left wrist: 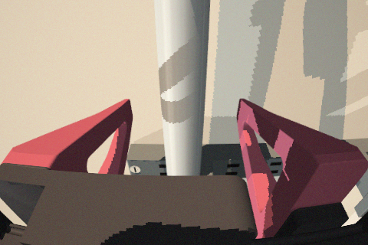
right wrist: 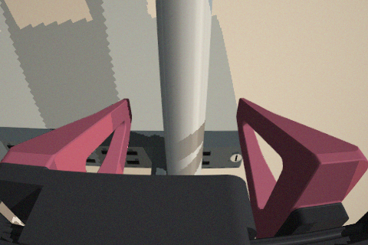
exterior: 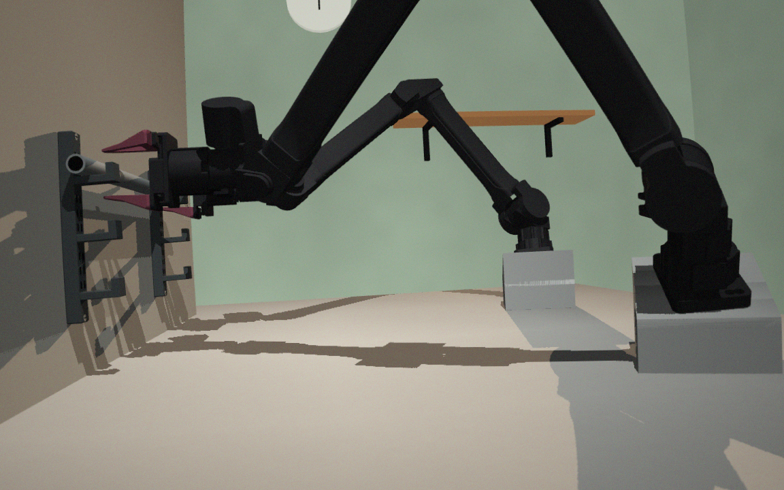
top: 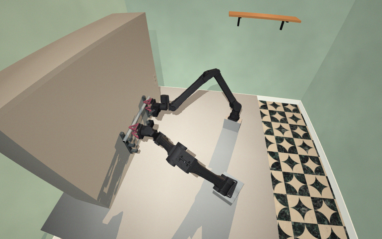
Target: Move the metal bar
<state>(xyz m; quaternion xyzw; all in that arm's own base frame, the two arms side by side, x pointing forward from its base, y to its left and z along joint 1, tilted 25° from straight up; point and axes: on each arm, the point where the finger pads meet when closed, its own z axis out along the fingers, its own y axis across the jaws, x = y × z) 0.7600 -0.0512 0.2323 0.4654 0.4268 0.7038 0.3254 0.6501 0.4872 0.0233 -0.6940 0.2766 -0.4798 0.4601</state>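
The grey metal bar is 140 mm to the left of my right hand. Also, from my right hand: tall tan wall panel 190 mm to the left, 180 mm ahead, 170 mm above.
Right now the grey metal bar is 10 mm ahead of my left hand and 140 mm to the right of it. From my left hand the other things lie so: tall tan wall panel: 190 mm ahead, 100 mm to the right, 170 mm above.
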